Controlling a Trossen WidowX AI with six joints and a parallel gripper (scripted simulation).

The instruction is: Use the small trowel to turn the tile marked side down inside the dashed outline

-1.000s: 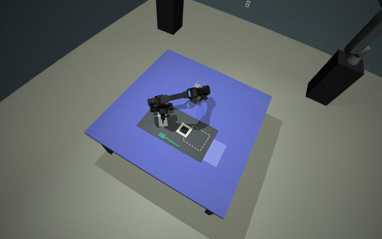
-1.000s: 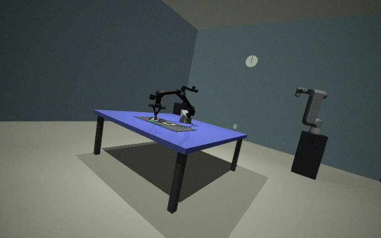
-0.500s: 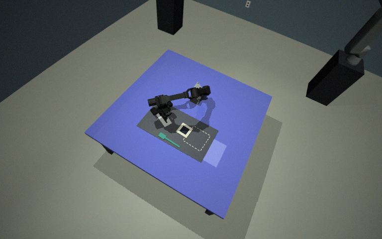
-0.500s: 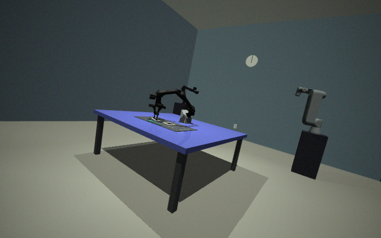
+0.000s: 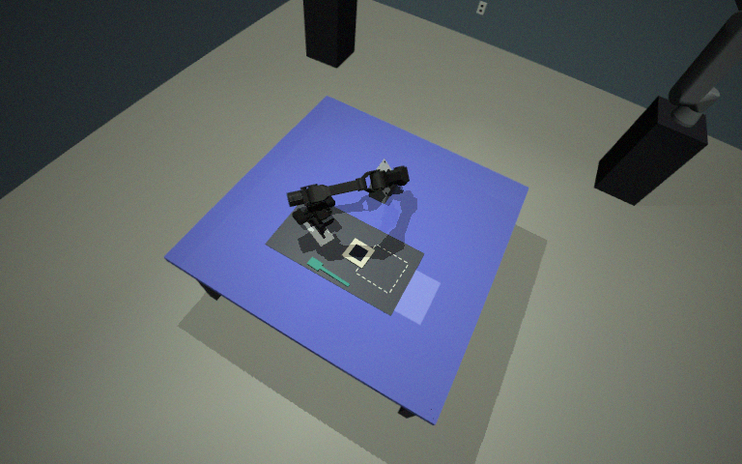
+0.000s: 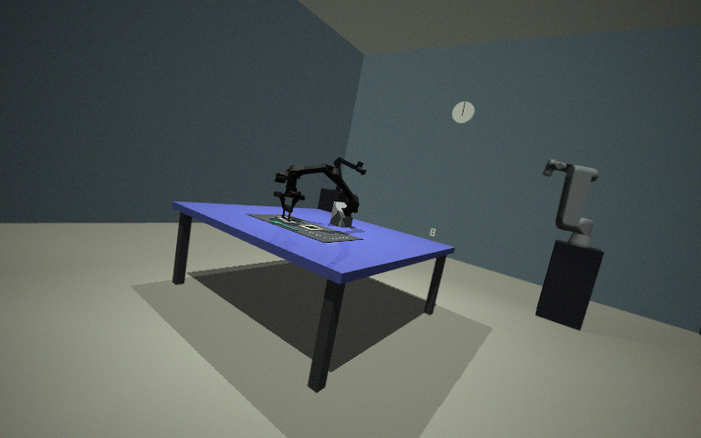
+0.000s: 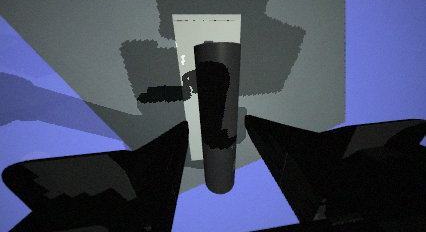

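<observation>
Right now the dark mat is 30 mm ahead of my gripper tip, 180 mm to the left of it and 80 mm below it. Also, from my gripper tip: green trowel 170 mm ahead, 150 mm to the left, 60 mm below; cream tile 20 mm ahead, 240 mm to the left, 60 mm below.
</observation>
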